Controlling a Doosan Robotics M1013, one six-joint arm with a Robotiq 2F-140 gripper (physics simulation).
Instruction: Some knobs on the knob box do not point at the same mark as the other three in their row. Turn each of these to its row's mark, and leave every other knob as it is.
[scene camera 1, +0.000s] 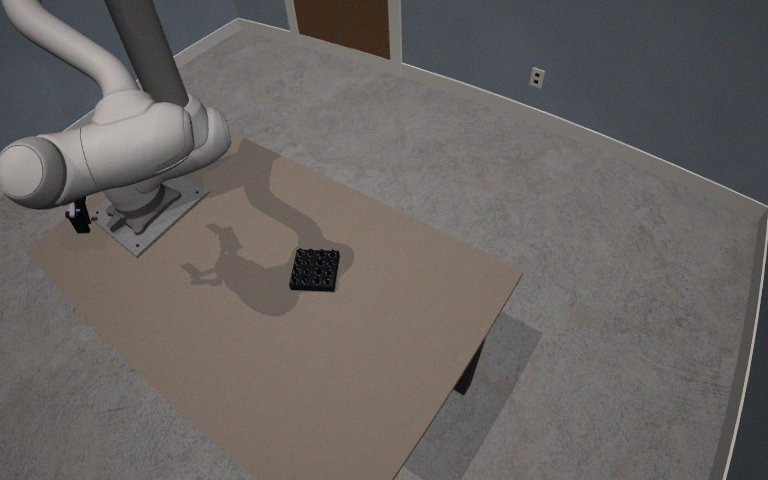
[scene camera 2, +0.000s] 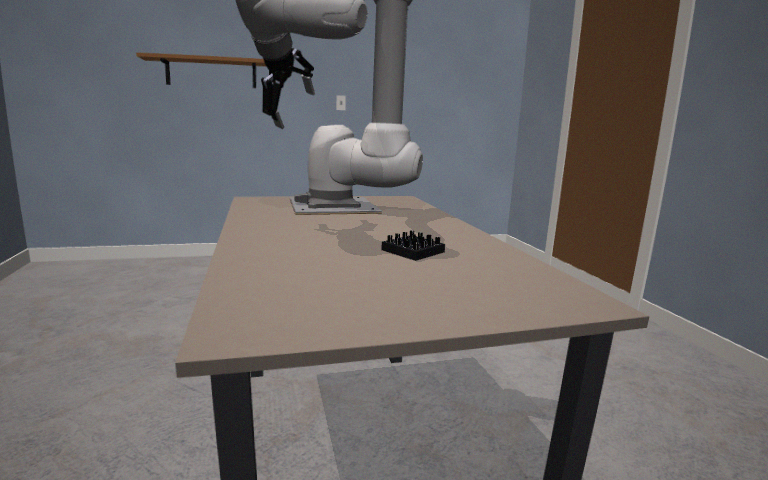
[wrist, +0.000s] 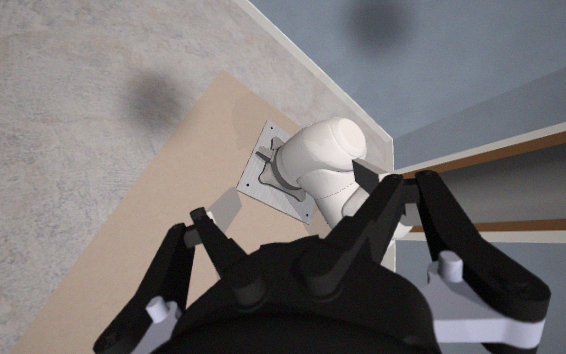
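Pixels of known places: gripper, fingertip midpoint: (scene camera 2: 295, 109) (wrist: 293, 184); arm's base, origin of the base link: (scene camera 1: 143, 204) (scene camera 2: 330, 203) (wrist: 287, 169).
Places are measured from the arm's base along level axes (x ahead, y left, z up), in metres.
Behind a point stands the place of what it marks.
Note:
The black knob box (scene camera 1: 314, 270) @(y 0.076, x 0.608, z 0.012 m) (scene camera 2: 414, 249) @(y 0.060, x 0.662, z 0.014 m) lies on the table, with small black knobs standing in a grid on its top. The knobs and their marks are too small and dark to tell which way each points. The knob box does not show in the wrist view. My gripper (scene camera 2: 295, 104) @(y -0.147, x 0.207, z 0.316 m) (wrist: 293, 184) @(y -0.147, x 0.207, z 0.316 m) is open and empty, high above the table on the robot base's side, well away from the knob box. In scene camera 1 the arm hides most of the gripper; a black finger part shows below the arm at the left.
The tan table (scene camera 1: 362, 350) @(y -0.032, x 0.816, z -0.011 m) (scene camera 2: 362, 294) @(y -0.107, x 0.839, z -0.010 m) (wrist: 150, 200) @(y -0.312, x 0.241, z -0.010 m) carries the arm's base plate (scene camera 1: 137, 249) @(y -0.124, x 0.124, z 0.000 m) (scene camera 2: 338, 211) @(y -0.002, x 0.145, z -0.001 m) (wrist: 250, 181) @(y -0.110, x 0.099, z 0.000 m) at its far end. The arm's shadow falls beside and around the box. A wooden shelf (scene camera 2: 198, 58) is on the wall behind the arm.

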